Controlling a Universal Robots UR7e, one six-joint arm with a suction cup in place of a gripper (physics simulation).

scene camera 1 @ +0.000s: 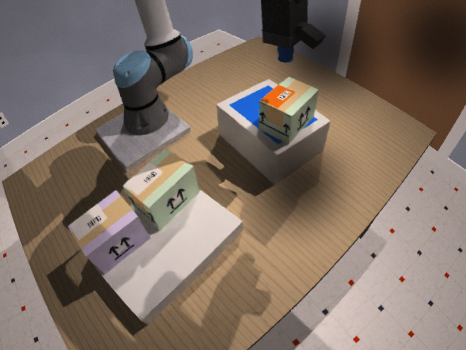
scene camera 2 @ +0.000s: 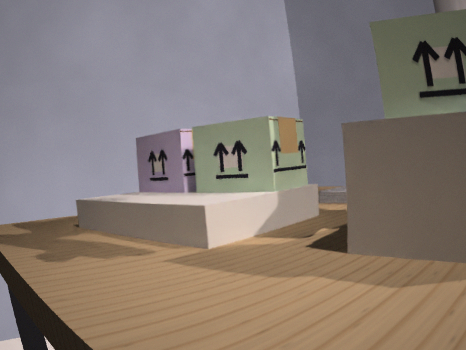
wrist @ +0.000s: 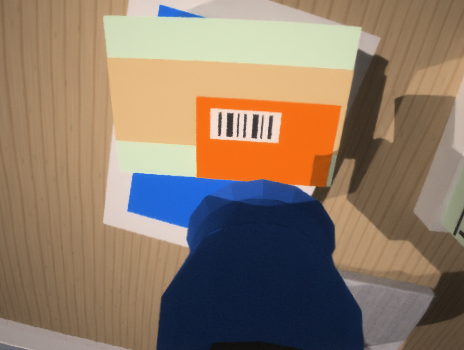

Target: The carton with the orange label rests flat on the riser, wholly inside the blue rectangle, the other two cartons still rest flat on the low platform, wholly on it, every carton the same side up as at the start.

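Places are measured from the arm's base along level axes (x ahead, y left, z up), in metres.
Pixels of known places: hand, its tool point: [scene camera 1: 285, 58] [wrist: 259, 244]; arm's base, origin of its link: [scene camera 1: 146, 119].
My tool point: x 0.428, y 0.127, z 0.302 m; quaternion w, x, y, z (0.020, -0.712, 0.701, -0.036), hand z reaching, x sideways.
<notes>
Ahead of a thing's pixels: the offset from my tool point to its middle. Level surfaces: height alone.
The carton with the orange label @(dx +0.010, dy +0.018, dz -0.154 m) [scene camera 1: 288, 107] [scene camera 2: 425, 65] [wrist: 150, 100] rests upright on the riser @(dx -0.045, dy +0.033, dz -0.261 m) [scene camera 1: 300, 155] [scene camera 2: 405, 185] [wrist: 115, 200]. It covers part of the blue rectangle @(dx -0.045, dy +0.033, dz -0.201 m) [scene camera 1: 250, 102] [wrist: 155, 195], is turned against it and looks past its edge at the far side; its base there is hidden. The suction gripper [scene camera 1: 285, 60] [wrist: 262, 187] is off, open and apart, above and behind the carton. A green carton @(dx -0.119, dy -0.319, dz -0.223 m) [scene camera 1: 172, 195] [scene camera 2: 232, 160] and a lilac carton @(dx -0.134, dy -0.480, dz -0.223 m) [scene camera 1: 117, 237] [scene camera 2: 160, 165] stand upright on the low platform @(dx -0.067, dy -0.405, dz -0.297 m) [scene camera 1: 200, 255] [scene camera 2: 145, 220] [wrist: 435, 195], along its back side.
The arm's grey base plate [scene camera 1: 115, 145] [wrist: 385, 305] stands behind the platform, left of the riser in scene camera 1. The wooden table @(dz -0.321 m) [scene camera 1: 380, 145] [scene camera 2: 250, 300] [wrist: 45, 150] shows between riser and platform. A brown door [scene camera 1: 400, 60] is beyond the table.
</notes>
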